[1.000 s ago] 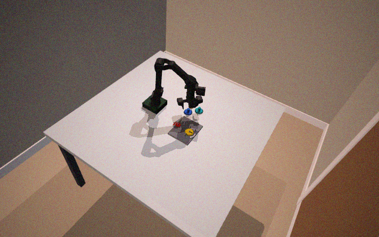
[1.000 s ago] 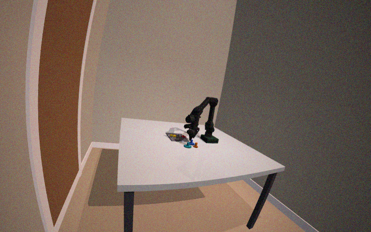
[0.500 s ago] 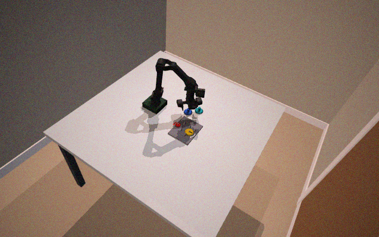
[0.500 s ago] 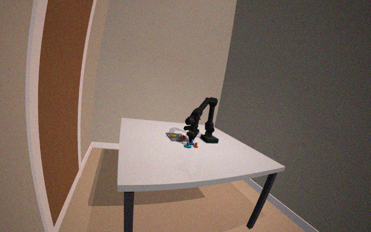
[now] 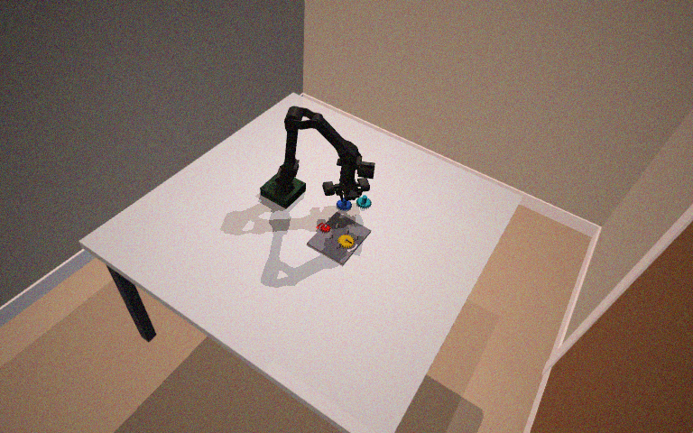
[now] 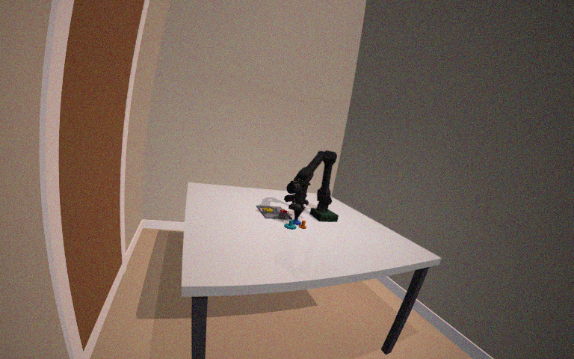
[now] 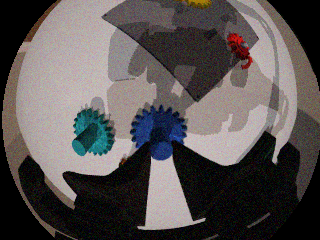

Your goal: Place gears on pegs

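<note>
My gripper tip is now 2 cm short of the red gear, 16 cm to the left of it and 1 cm above it. From my gripper tip the other things lie so: orange gear: 2 cm behind, 7 cm to the left, 1 cm below; blue gear: 1 cm below; teal gear: 6 cm ahead, 7 cm to the left, 1 cm below.
</note>
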